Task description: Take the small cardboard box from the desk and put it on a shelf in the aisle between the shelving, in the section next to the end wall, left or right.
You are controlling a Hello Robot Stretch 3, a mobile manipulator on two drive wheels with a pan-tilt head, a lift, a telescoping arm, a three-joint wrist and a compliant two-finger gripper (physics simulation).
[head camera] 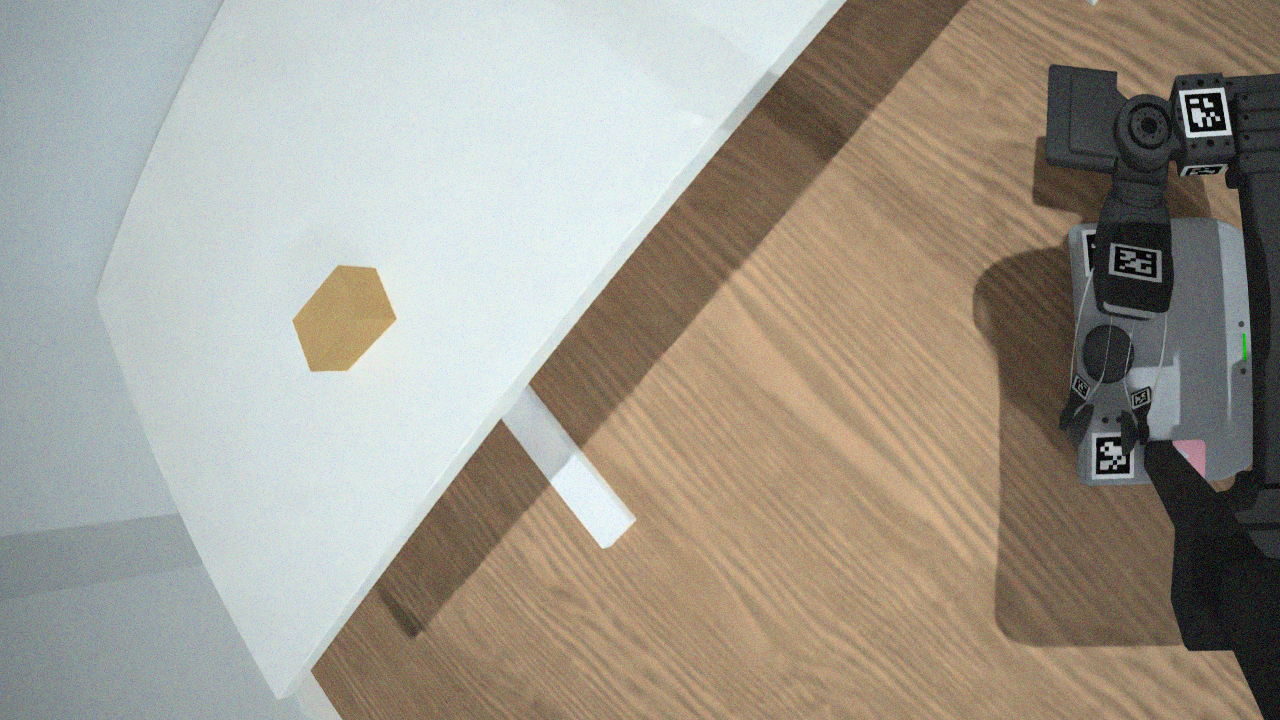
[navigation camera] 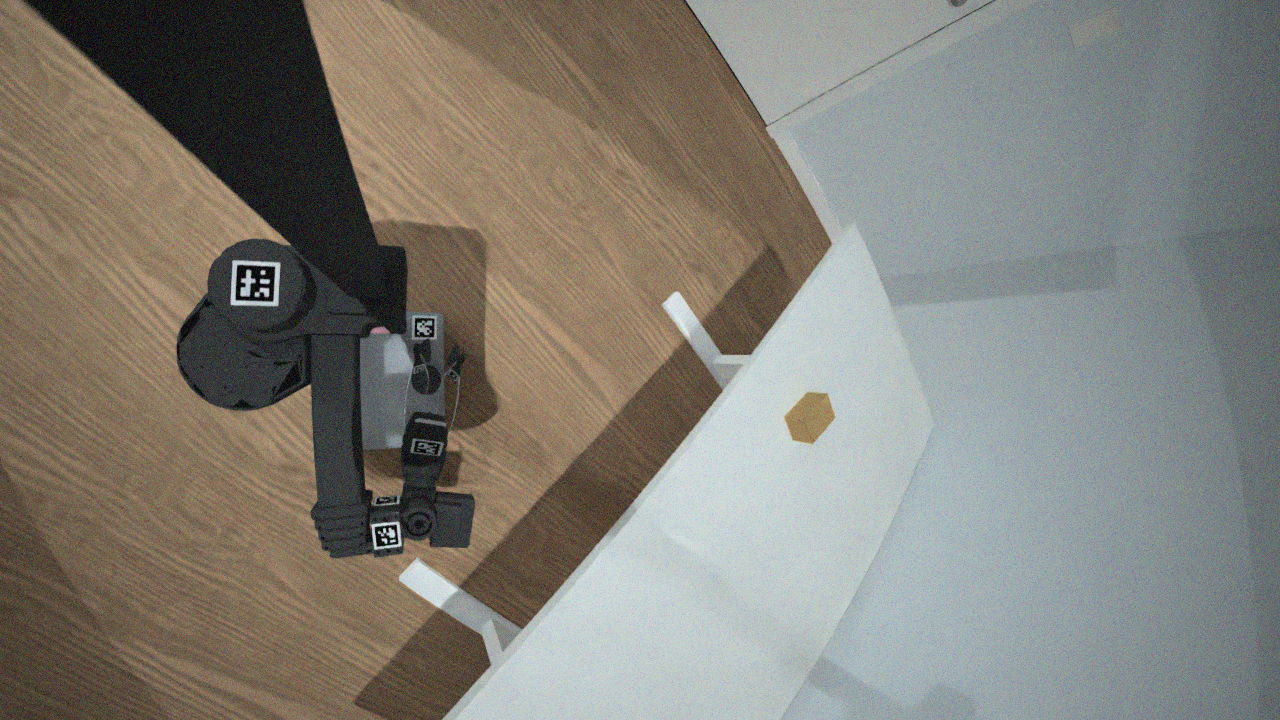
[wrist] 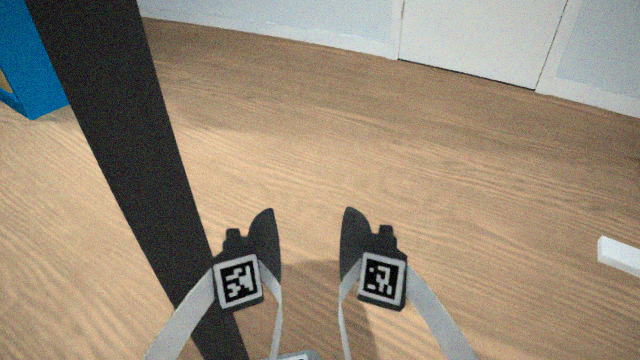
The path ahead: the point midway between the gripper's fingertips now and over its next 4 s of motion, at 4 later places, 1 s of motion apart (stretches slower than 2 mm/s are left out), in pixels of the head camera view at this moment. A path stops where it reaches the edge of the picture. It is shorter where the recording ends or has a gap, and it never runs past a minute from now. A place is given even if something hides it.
My gripper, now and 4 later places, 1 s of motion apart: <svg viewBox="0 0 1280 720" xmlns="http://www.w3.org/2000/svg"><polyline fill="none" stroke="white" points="1100,447 1141,448 1160,442 1100,503 1022,577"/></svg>
